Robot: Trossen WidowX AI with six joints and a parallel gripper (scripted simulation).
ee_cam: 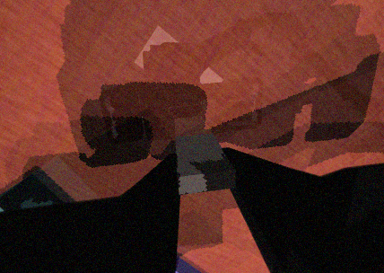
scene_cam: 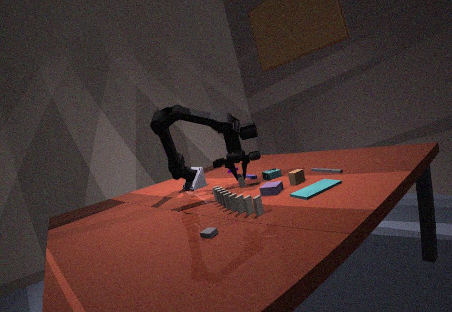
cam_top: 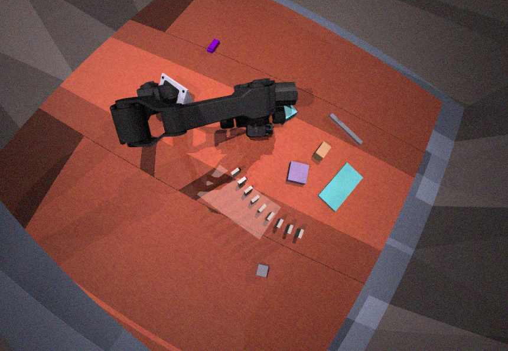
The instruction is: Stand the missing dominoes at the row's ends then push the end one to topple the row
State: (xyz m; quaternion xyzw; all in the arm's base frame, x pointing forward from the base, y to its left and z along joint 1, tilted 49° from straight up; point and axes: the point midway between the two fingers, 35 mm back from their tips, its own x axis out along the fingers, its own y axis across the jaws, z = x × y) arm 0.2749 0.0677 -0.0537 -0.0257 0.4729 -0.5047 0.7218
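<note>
The teal cube is 12 cm to the left of my gripper tip, 5 cm ahead of it and 1 cm below it. Also, from my gripper tip: grey bar (25 cm ahead, 21 cm to the left, 2 cm below); teal slab (35 cm ahead, 3 cm to the left, 2 cm below); tan cube (23 cm ahead, 8 cm to the left).
</note>
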